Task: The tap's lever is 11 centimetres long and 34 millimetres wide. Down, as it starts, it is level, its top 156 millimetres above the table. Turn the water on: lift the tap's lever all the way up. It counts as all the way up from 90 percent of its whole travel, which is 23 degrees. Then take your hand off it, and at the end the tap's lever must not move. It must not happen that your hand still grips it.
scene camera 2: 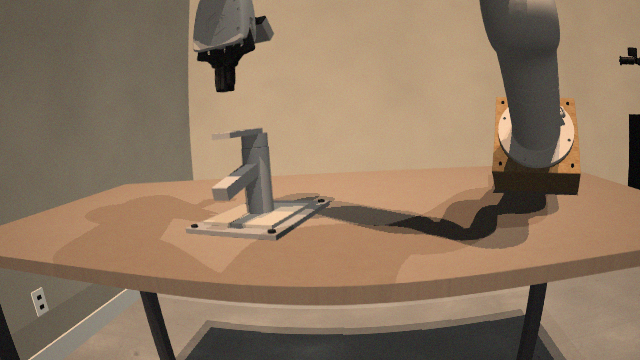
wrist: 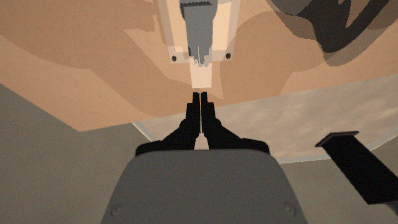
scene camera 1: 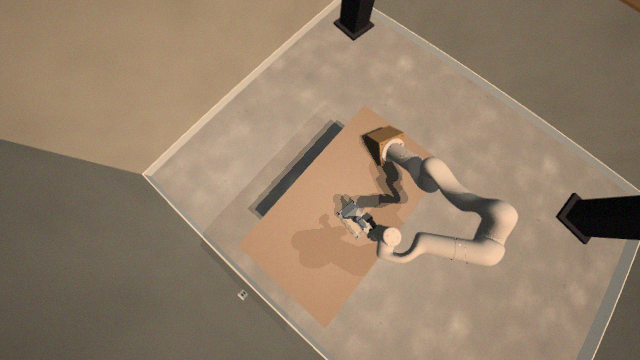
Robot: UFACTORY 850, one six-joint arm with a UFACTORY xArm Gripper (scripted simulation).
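Note:
I can see my gripper (scene camera 2: 225, 91), and I find the same gripper (wrist: 200, 101) from the wrist as well.

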